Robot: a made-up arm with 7 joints.
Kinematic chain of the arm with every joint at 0, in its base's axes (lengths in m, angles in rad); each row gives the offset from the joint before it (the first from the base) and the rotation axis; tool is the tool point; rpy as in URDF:
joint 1: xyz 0 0 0.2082 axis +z
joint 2: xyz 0 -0.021 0.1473 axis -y
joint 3: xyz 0 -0.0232 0.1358 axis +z
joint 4: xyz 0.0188 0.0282 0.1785 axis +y
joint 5: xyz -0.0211 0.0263 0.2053 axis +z
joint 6: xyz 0 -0.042 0.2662 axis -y
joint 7: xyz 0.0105 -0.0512 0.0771 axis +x
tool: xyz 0 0 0 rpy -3.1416 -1.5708 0
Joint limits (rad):
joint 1: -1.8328..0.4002
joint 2: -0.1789..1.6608
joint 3: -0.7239..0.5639
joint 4: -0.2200..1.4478
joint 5: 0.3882..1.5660
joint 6: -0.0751..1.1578
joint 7: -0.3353..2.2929
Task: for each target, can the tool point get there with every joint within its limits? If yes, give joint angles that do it. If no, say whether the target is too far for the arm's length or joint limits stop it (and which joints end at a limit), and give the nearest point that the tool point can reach.
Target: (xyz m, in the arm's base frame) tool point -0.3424 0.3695 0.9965
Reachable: yes | joints -1.3201 1.0373 -0.4203 0.7203 0.7879 0.8054 1.4108
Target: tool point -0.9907 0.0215 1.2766
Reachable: no: too far | nearest point -0.6387 0.0139 0.9494 | short by 0.481 m
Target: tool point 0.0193 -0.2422 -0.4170
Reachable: no: joint limits stop it (at a limit: joint 1, joint 2, joint 4, joint 5, joint 6) | nearest point -0.6940 -0.3803 0.1379 | short by 0.914 m
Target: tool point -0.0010 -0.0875 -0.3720
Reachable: no: joint limits stop it (at a limit: joint 1, joint 2, joint 4, joint 5, joint 6) | nearest point -0.7046 -0.3542 0.1338 | short by 0.907 m
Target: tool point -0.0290 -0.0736 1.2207
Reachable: yes | joints -1.5907 0.0194 -0.1468 -0.0002 1.3276 0.1649 1.6014
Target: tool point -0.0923 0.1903 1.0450
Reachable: yes | joints -0.6075 1.0904 0.2253 1.1392 1.3419 0.2265 1.4481
